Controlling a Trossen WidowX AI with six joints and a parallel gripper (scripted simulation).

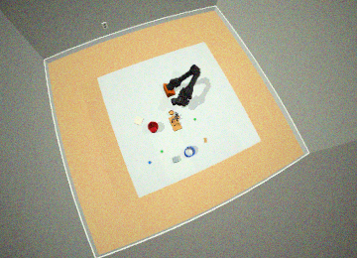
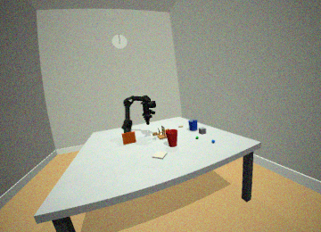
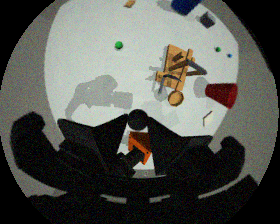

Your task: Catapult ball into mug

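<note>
My gripper tip is 10 cm to the left of the wooden catapult, 9 cm short of it and 8 cm above it. The rest, counted from my gripper tip: red cup (33 cm to the right, 10 cm below, 8 cm ahead); then dark ball (1 cm above); then orange piece (40 cm ahead, 13 cm below, 5 cm to the left).
</note>
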